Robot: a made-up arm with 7 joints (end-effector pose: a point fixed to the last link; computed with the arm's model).
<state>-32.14 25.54 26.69 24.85 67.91 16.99 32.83</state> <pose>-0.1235 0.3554 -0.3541 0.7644 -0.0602 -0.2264 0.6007</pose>
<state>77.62 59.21 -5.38 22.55 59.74 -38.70 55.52</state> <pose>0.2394 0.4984 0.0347 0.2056 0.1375 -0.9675 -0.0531</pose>
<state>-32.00 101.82 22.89 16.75 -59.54 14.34 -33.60</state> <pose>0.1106 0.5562 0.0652 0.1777 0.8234 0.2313 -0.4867</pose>
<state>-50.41 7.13 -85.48 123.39 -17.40 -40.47 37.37</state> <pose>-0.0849 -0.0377 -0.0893 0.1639 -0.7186 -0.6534 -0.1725</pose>
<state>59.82 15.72 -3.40 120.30 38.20 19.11 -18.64</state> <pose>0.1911 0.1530 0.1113 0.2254 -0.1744 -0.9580 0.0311</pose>
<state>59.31 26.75 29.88 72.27 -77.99 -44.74 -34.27</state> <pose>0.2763 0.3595 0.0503 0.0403 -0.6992 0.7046 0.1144</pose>
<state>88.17 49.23 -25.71 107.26 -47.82 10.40 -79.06</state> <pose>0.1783 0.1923 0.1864 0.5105 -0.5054 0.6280 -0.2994</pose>
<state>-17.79 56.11 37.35 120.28 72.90 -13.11 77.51</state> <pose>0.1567 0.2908 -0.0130 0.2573 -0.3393 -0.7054 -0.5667</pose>
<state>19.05 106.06 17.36 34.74 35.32 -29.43 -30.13</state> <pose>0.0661 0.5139 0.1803 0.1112 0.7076 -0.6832 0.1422</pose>
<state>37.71 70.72 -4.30 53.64 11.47 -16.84 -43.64</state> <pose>0.2212 0.4648 0.0068 0.2758 0.6446 -0.6983 0.1445</pose>
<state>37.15 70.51 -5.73 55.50 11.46 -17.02 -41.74</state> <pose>0.2266 0.4571 0.0038 0.2897 0.6311 -0.7105 0.1137</pose>
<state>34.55 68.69 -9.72 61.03 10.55 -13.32 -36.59</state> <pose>0.2441 0.4304 -0.0152 0.3575 0.5987 -0.7162 0.0302</pose>
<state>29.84 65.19 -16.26 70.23 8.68 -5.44 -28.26</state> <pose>0.2637 0.3802 -0.0546 0.4689 0.5316 -0.6979 -0.1022</pose>
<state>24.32 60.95 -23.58 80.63 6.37 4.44 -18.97</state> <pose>0.2674 0.3179 -0.1017 0.5767 0.4349 -0.6487 -0.2395</pose>
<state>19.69 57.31 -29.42 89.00 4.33 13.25 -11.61</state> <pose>0.2553 0.2657 -0.1366 0.6468 0.3459 -0.5904 -0.3368</pose>
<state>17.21 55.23 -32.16 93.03 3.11 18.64 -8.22</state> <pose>0.2446 0.2398 -0.1522 0.6787 0.3036 -0.5524 -0.3767</pose>
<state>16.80 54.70 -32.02 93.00 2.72 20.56 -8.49</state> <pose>0.2440 0.2381 -0.1545 0.6871 0.3107 -0.5410 -0.3724</pose>
